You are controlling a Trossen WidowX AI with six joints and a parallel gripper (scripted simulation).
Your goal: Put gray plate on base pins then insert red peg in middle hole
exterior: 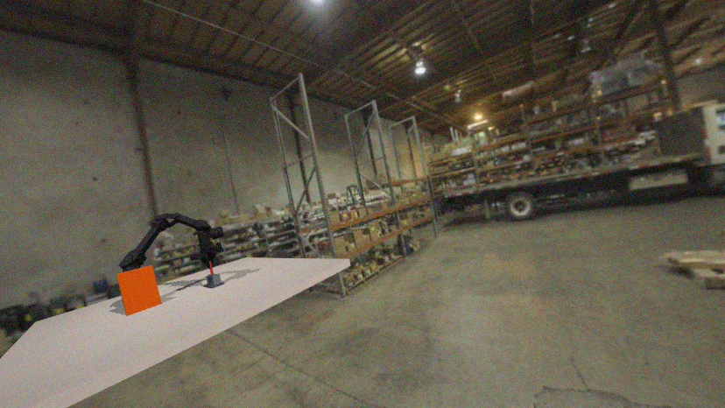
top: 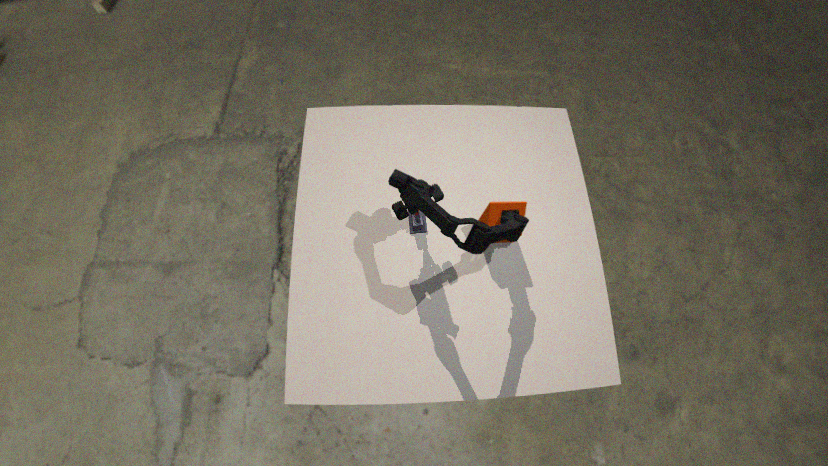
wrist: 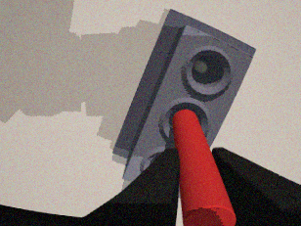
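Right now my gripper tip is right at the red peg. Round my gripper tip: gray plate (5 cm below).
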